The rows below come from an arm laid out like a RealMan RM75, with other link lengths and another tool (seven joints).
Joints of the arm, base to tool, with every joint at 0 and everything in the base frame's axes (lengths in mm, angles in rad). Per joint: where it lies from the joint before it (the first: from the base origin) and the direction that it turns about. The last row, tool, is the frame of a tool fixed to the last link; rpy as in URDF.
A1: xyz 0 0 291 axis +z
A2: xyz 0 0 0 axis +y
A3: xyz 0 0 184.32 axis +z
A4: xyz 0 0 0 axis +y
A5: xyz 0 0 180.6 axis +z
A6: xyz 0 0 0 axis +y
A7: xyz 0 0 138.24 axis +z
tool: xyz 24 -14 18 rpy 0 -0.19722 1.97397
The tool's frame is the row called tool.
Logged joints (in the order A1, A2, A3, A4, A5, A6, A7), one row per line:
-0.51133 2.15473 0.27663 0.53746 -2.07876 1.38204 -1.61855
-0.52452 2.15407 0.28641 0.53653 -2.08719 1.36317 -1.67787
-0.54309 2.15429 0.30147 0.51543 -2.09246 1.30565 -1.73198
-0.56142 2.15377 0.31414 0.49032 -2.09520 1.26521 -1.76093
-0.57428 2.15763 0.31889 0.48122 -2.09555 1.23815 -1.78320
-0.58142 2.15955 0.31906 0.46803 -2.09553 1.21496 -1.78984
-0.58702 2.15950 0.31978 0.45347 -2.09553 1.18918 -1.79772
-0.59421 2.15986 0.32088 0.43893 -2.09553 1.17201 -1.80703
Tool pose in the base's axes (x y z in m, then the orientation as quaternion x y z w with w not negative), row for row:
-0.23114 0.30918 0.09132 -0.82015 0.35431 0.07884 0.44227
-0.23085 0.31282 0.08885 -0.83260 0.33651 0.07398 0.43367
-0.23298 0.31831 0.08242 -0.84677 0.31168 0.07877 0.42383
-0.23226 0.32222 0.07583 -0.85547 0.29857 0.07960 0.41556
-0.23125 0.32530 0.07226 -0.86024 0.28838 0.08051 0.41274
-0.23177 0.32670 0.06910 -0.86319 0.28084 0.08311 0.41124
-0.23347 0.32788 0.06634 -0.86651 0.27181 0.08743 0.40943
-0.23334 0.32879 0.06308 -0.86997 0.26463 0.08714 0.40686
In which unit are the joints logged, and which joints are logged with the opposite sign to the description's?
The joints are logged in radians. Opposite sign: A2, A5.
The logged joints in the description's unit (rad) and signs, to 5 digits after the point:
-0.51133 -2.15473 0.27663 0.53746 2.07876 1.38204 -1.61855
-0.52452 -2.15407 0.28641 0.53653 2.08719 1.36317 -1.67787
-0.54309 -2.15429 0.30147 0.51543 2.09246 1.30565 -1.73198
-0.56142 -2.15377 0.31414 0.49032 2.09520 1.26521 -1.76093
-0.57428 -2.15763 0.31889 0.48122 2.09555 1.23815 -1.78320
-0.58142 -2.15955 0.31906 0.46803 2.09553 1.21496 -1.78984
-0.58702 -2.15950 0.31978 0.45347 2.09553 1.18918 -1.79772
-0.59421 -2.15986 0.32088 0.43893 2.09553 1.17201 -1.80703

